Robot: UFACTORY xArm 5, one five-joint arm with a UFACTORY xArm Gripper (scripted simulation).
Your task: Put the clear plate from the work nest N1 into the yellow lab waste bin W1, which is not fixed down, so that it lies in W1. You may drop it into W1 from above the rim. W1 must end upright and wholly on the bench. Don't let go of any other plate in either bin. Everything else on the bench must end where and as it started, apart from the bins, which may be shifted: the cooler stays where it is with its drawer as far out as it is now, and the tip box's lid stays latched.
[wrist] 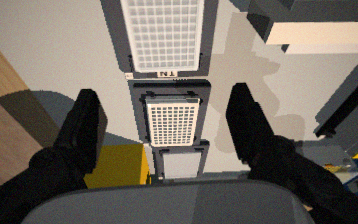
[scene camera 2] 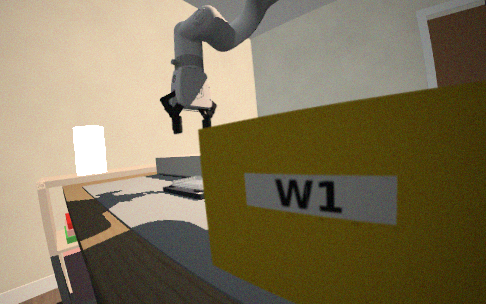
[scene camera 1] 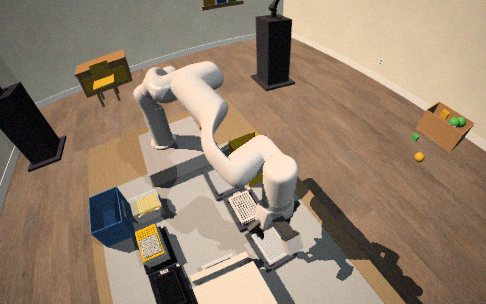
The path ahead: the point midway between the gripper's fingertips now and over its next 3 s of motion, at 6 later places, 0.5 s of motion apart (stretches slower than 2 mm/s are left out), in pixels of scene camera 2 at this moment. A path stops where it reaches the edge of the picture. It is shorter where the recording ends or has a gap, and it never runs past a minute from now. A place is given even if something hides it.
My gripper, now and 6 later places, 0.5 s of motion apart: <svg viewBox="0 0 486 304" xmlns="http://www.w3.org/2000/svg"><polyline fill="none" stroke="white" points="193,133 194,142 195,150 195,159 196,167 197,173 197,177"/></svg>
